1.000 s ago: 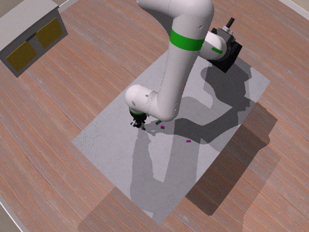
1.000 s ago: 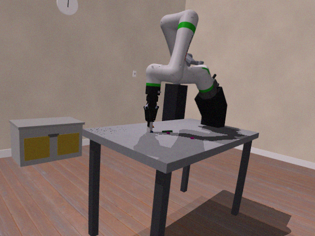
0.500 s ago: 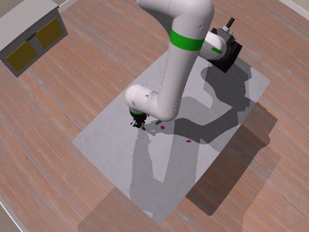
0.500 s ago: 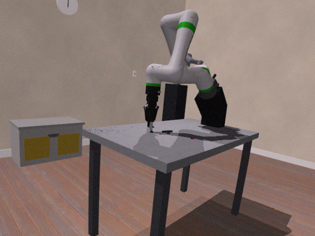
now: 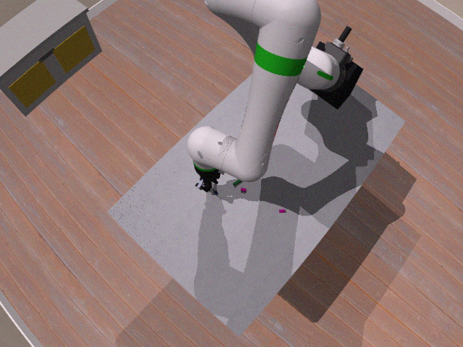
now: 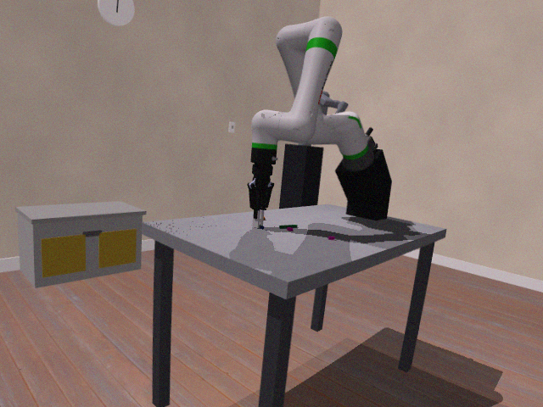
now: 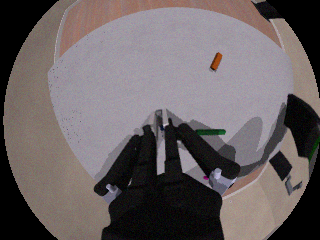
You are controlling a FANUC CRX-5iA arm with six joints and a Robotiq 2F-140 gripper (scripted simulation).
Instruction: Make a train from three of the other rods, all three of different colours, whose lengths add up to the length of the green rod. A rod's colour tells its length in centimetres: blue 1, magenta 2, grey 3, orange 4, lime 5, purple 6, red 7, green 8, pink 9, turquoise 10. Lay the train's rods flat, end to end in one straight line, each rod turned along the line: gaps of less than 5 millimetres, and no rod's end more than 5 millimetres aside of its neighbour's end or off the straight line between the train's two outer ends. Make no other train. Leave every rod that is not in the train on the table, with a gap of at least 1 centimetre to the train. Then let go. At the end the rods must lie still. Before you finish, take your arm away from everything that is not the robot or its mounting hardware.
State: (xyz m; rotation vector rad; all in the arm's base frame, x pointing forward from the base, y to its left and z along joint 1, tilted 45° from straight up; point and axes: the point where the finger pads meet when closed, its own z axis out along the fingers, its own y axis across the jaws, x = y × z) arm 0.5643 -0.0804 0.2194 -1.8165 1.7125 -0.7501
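The grey rod is 3 cm below my hand. Round my hand: small blue rod: 3 cm below, 2 cm to the left; orange rod: 13 cm behind, 10 cm to the right, 3 cm below; green rod: 11 cm behind, 6 cm to the left, 3 cm below.
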